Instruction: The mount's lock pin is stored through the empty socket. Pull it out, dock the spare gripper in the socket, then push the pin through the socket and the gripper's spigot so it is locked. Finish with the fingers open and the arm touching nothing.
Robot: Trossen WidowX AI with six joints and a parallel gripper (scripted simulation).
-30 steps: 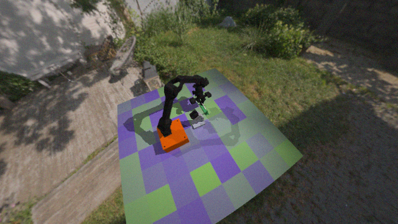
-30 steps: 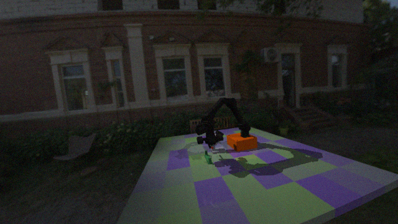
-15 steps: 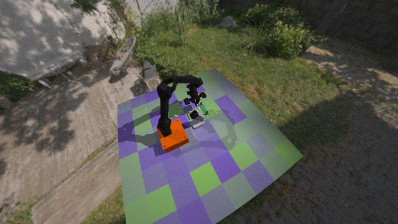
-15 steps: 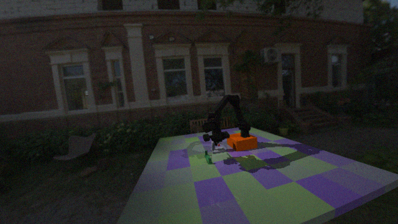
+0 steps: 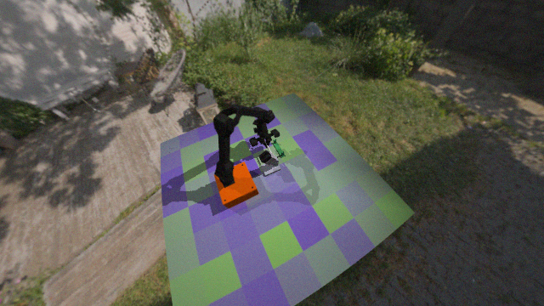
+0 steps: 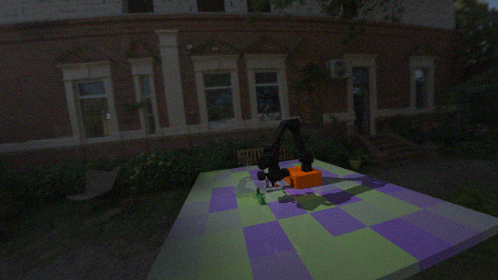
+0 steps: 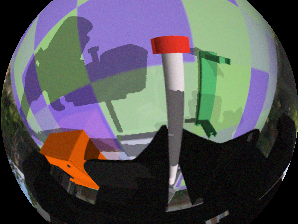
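Now: the grey mount 3 cm behind my gripper tip, 11 cm to the right of it and 2 cm below it. From my gripper tip the other things lie so: spare gripper (4 cm behind, 11 cm to the right, 5 cm above); green strip (8 cm ahead, 1 cm to the right, 5 cm below).
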